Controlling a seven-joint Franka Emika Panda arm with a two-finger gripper.
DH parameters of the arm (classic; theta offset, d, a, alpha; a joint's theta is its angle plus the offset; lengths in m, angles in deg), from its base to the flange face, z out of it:
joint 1: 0 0.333 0 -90
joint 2: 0 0 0 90
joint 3: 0 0.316 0.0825 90
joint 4: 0 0 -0.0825 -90
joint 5: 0 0.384 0 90
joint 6: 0 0 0.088 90
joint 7: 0 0.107 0 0
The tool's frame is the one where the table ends.
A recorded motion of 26 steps. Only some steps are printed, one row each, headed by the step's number.
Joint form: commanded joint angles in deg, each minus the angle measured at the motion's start. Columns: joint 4, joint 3, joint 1, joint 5, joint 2, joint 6, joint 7.
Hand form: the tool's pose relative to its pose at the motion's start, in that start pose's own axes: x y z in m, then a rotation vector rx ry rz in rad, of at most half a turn. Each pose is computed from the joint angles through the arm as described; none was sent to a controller.
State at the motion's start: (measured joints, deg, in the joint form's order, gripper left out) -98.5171 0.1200 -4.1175 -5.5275 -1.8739 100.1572 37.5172
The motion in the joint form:
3: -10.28 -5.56 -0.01 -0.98 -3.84 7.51 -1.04
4: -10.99 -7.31 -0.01 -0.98 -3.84 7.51 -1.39
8: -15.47 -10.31 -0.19 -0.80 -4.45 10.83 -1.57
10: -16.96 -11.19 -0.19 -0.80 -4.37 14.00 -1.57
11: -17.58 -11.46 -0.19 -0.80 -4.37 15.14 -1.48
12: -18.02 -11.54 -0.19 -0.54 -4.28 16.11 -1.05
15: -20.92 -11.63 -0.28 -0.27 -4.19 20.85 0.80
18: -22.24 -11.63 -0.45 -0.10 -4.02 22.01 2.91
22: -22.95 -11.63 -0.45 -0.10 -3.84 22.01 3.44
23: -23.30 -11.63 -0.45 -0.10 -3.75 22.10 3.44
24: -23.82 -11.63 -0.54 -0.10 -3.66 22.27 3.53
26: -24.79 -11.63 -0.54 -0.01 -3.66 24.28 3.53
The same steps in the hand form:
3: 0.0110 0.0544 0.0420 -0.0030 0.0142 0.0630
4: 0.0174 0.0696 0.0496 -0.0106 0.0006 0.0860
8: 0.0223 0.0976 0.0789 -0.0112 -0.0167 0.1319
10: 0.0264 0.1032 0.0879 0.0041 0.0051 0.1444
11: 0.0273 0.1049 0.0915 0.0092 0.0121 0.1496
12: 0.0277 0.1047 0.0945 0.0169 0.0163 0.1595
15: 0.0258 0.1040 0.1117 0.0390 0.0384 0.1924
18: 0.0234 0.1052 0.1222 0.0389 0.0312 0.2314
22: 0.0208 0.1055 0.1296 0.0306 0.0182 0.2393
23: 0.0196 0.1056 0.1331 0.0272 0.0131 0.2386
24: 0.0182 0.1065 0.1379 0.0230 0.0066 0.2408
26: 0.0175 0.1058 0.1425 0.0351 0.0205 0.2404

